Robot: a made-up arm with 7 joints.
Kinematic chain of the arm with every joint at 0, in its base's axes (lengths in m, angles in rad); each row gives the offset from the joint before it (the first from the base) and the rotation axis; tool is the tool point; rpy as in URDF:
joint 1: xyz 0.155 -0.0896 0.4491 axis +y
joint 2: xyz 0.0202 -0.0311 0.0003 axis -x
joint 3: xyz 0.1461 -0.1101 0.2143 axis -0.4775 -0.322 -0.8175
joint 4: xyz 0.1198 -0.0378 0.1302 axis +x
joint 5: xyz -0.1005 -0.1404 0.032 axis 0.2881 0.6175 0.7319
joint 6: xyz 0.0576 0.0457 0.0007 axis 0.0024 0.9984 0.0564
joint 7: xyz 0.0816 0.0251 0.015 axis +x
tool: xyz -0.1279 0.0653 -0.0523 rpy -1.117 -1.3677 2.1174
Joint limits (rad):
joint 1: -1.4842..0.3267
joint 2: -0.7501..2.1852
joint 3: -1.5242..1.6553
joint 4: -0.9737..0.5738
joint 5: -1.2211..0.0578
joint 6: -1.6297..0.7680
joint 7: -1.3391..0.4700
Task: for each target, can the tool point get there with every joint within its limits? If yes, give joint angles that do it. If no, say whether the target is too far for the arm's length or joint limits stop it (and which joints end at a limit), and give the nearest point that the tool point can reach.
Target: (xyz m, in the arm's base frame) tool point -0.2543 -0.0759 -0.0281
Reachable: no: joint limits stop it (at a limit: joint 1, joint 3, joint 5, joint 6, joint 7) | nearest point -0.2723 -0.0690 0.4191 | short by 0.448 m
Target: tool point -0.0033 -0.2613 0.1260
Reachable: no: joint limits stop it (at a limit: joint 1, joint 3, joint 4, joint 5, joint 6, joint 7) | nearest point -0.1374 -0.4328 0.4076 | short by 0.356 m
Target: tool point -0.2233 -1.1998 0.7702
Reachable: no: too far | nearest point -0.0606 -0.6899 0.6989 | short by 0.540 m
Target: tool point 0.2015 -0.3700 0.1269
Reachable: no: joint limits stop it (at a limit: joint 1, joint 2, joint 4, joint 5, joint 7) | nearest point 0.4319 -0.4752 0.3232 | short by 0.320 m
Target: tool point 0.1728 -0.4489 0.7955
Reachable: yes | joints -0.9558 -0.3337 -0.2568 0.1514 -0.9753 0.1679 -0.9479
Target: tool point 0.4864 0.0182 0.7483
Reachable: yes | joints 0.1648 0.8630 -0.2051 -0.4953 -0.4954 -0.0476 -0.0428
